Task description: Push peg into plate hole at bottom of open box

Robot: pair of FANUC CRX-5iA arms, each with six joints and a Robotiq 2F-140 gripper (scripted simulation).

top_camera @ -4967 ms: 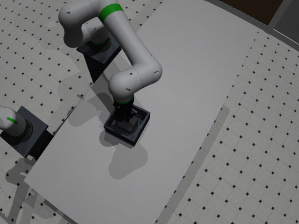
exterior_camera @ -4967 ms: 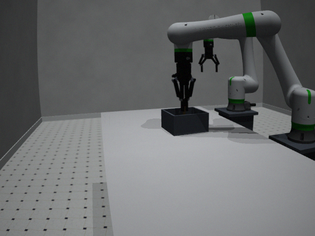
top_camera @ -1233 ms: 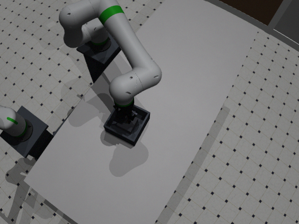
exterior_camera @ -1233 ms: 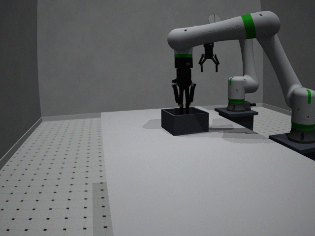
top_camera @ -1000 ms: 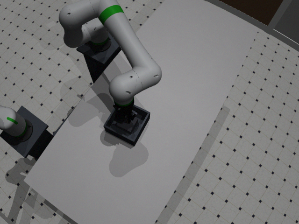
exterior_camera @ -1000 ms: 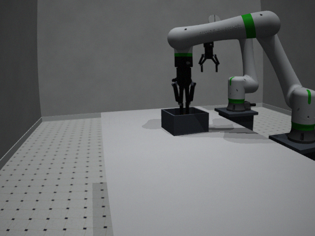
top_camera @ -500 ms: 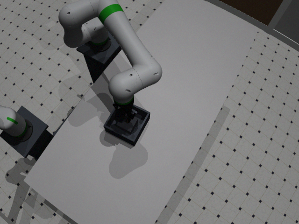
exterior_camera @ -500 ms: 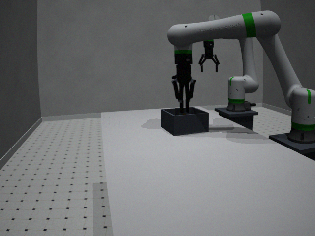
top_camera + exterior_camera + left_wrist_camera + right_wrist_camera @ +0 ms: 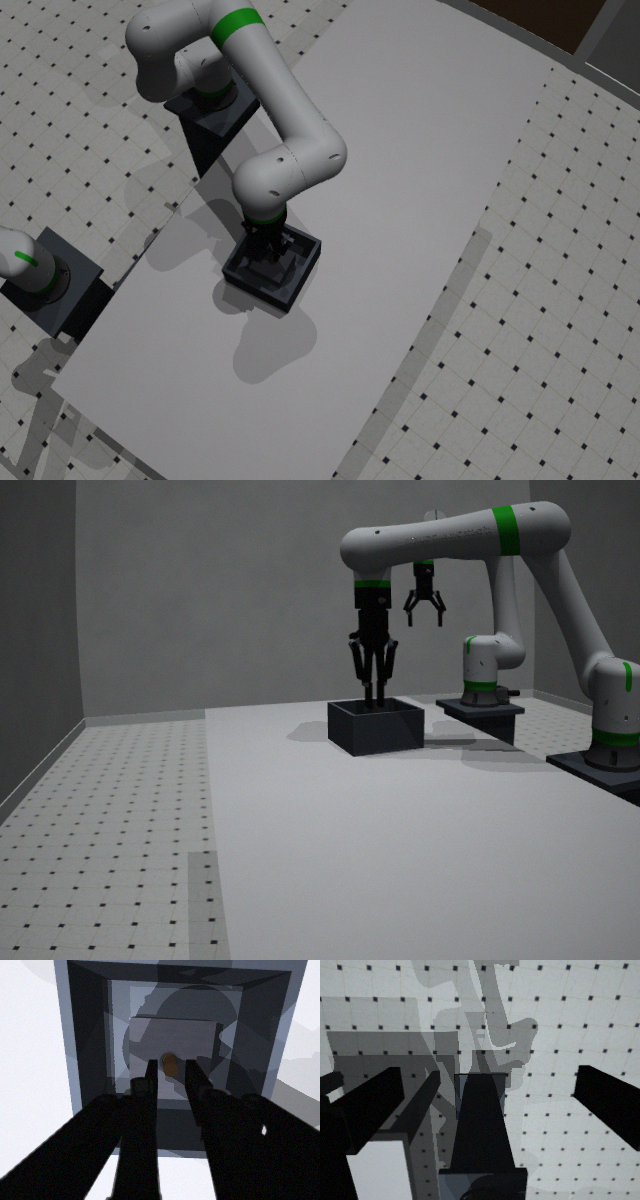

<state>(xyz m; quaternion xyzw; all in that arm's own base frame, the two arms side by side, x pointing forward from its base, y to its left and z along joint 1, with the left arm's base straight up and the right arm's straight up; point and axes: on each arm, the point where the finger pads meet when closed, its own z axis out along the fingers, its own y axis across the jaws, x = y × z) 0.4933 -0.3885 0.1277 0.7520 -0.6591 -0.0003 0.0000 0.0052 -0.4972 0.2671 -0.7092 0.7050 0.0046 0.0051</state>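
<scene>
Now: left hand 80 mm above the brown peg. The rest, counted from my left hand: grey plate 80 mm below; then dark box 100 mm below.
</scene>
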